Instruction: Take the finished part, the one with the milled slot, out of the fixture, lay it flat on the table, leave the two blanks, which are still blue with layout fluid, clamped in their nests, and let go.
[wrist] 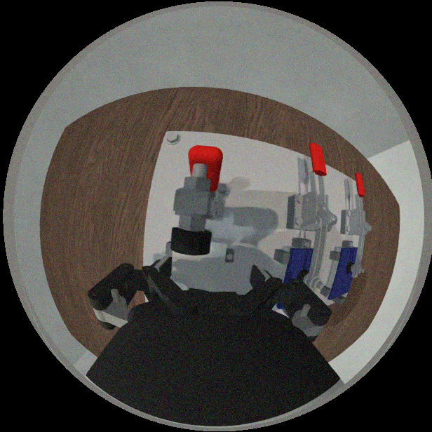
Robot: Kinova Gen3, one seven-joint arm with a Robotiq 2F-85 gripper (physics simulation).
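The finished part [200,275] is a plain grey block in the left nest of the white fixture plate [161,195]. It lies in shadow, partly hidden by the gripper, and its slot cannot be made out. The clamp above it stands raised towards the camera, with a red handle [205,154] and a black tip [191,241]. My gripper [211,270] is open and empty, its fingertips apart on the left and right over the left nest. Two blue blanks [298,262] [343,272] sit in their nests to the right, with clamp arms lying over them.
The two right clamps have red handles [318,159] [360,185] and stand beside the right finger. A bolt head [173,138] marks the plate's far left corner. The brown wooden table [95,190] extends left of the plate and beyond its far edge.
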